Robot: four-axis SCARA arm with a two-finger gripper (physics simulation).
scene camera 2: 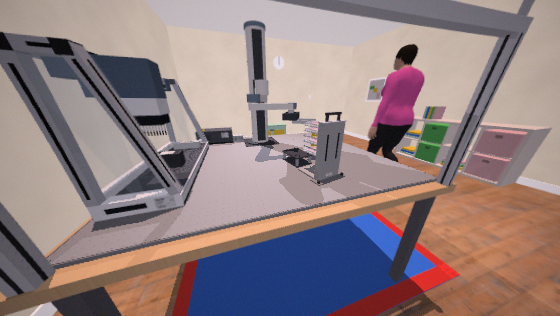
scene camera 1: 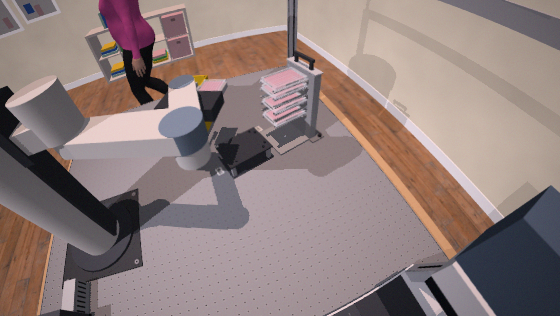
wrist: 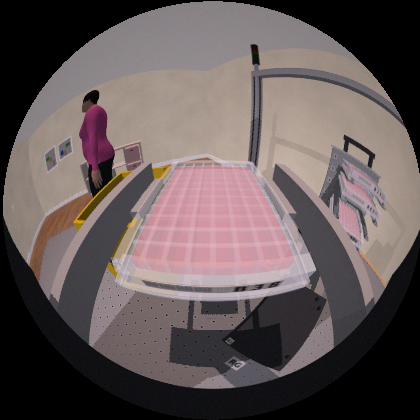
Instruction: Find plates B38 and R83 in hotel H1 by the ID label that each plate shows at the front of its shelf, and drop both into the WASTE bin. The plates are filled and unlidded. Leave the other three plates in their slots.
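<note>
My gripper (wrist: 212, 170) is shut on plate B38 (wrist: 212, 220) (scene camera 1: 213, 85), a pink-filled, unlidded plate with its label facing the wrist camera. It holds the plate level and high. The yellow WASTE bin (wrist: 82, 219) (scene camera 1: 201, 79) shows left of and partly behind the plate in the wrist view; the arm and gripper hide most of it in scene camera 1. Hotel H1 (scene camera 1: 313, 102) (scene camera 2: 328, 152) (wrist: 336, 161) stands off to the right with several pink plates (scene camera 1: 284, 79) (wrist: 350, 220) on its shelves. Their labels are too small to read, so I cannot tell which is R83.
A low black stand (scene camera 1: 246, 150) (scene camera 2: 297, 156) (wrist: 280, 325) stands on the table near the hotel. A large framed machine (scene camera 2: 145, 175) stands at the table's far side from the bin. A person (scene camera 1: 131, 30) (scene camera 2: 400, 95) (wrist: 96, 140) in pink stands beyond the table near a shelf unit.
</note>
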